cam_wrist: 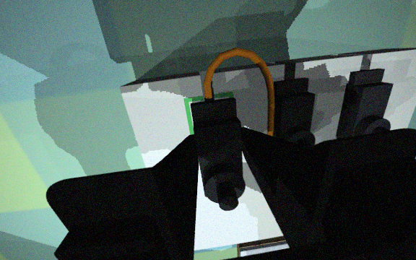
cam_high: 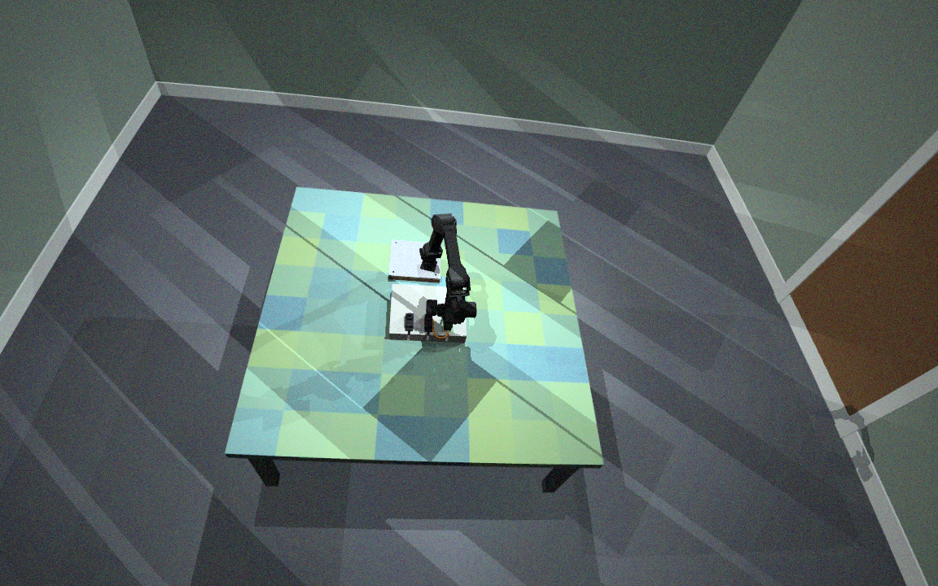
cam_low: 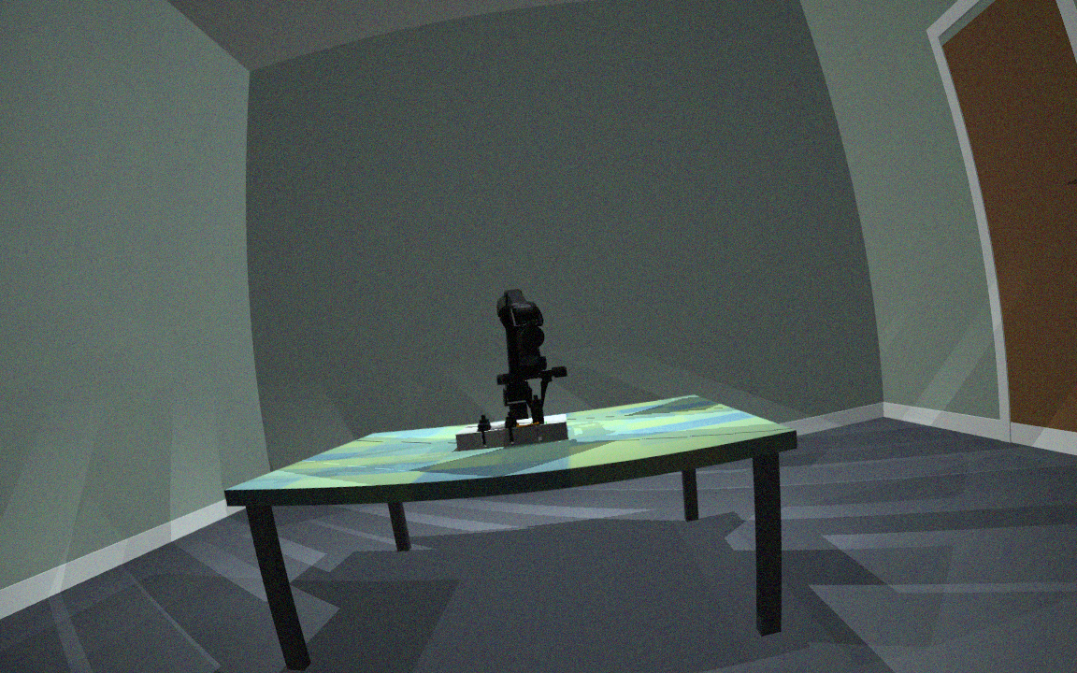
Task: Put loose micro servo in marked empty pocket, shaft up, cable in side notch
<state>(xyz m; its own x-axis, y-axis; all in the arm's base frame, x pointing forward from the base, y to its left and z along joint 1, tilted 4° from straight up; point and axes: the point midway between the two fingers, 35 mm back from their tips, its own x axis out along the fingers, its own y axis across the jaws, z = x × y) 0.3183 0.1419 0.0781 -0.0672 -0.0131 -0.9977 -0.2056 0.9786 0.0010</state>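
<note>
The white deck lies 11 cm behind my gripper tip, 10 cm to the right of it and 7 cm below it.
</note>
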